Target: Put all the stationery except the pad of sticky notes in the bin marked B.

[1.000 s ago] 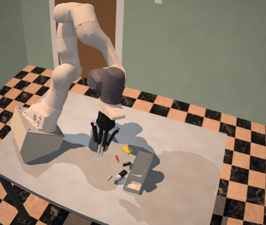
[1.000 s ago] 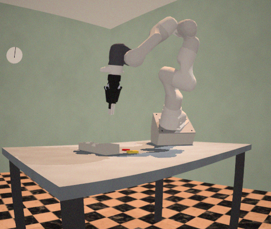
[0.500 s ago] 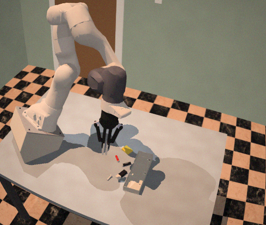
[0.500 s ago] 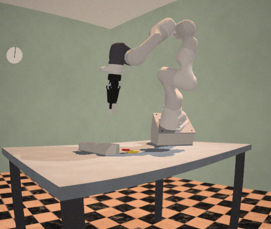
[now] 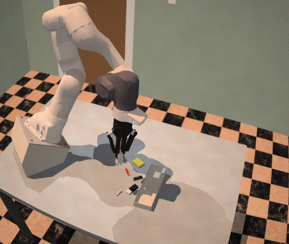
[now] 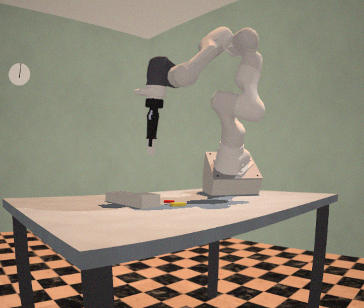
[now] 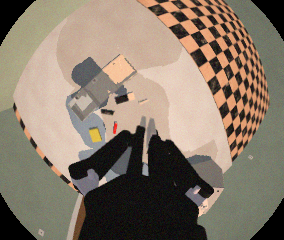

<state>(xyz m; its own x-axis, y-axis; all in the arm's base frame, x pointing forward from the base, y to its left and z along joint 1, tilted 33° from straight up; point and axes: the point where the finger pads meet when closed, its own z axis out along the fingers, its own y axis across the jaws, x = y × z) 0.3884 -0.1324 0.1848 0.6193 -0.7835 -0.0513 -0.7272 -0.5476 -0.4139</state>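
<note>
My gripper is now 130 mm short of the bin, 60 mm to the right of it and 200 mm above it. Also, from my hand: black pen-like thing (50 mm ahead, 100 mm to the left, 220 mm below); then black-and-white block (50 mm ahead, 10 mm to the left, 220 mm below); then small white thing (10 mm ahead, 20 mm to the right, 220 mm below).
</note>
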